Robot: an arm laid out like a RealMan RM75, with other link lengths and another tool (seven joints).
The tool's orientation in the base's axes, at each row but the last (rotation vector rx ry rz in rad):
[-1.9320 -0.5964 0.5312]
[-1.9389 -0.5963 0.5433]
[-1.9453 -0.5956 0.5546]
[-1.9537 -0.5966 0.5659]
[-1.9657 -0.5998 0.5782]
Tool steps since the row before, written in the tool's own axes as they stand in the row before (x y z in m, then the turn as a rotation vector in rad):
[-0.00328 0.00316 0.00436 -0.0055 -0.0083 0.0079]
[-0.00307 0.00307 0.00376 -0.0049 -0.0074 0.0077]
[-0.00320 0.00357 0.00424 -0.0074 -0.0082 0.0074]
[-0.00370 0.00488 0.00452 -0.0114 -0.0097 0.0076]
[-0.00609 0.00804 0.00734 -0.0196 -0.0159 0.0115]
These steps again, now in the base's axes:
[-0.00463 -0.00018 -0.00428 -0.0105 0.0052 0.0050]
[-0.00414 -0.00049 -0.00395 -0.0097 0.0051 0.0042]
[-0.00446 -0.00050 -0.00456 -0.0116 0.0037 0.0053]
[-0.00482 -0.00122 -0.00577 -0.0151 0.0019 0.0071]
[-0.00787 -0.00228 -0.00941 -0.0248 0.0019 0.0122]

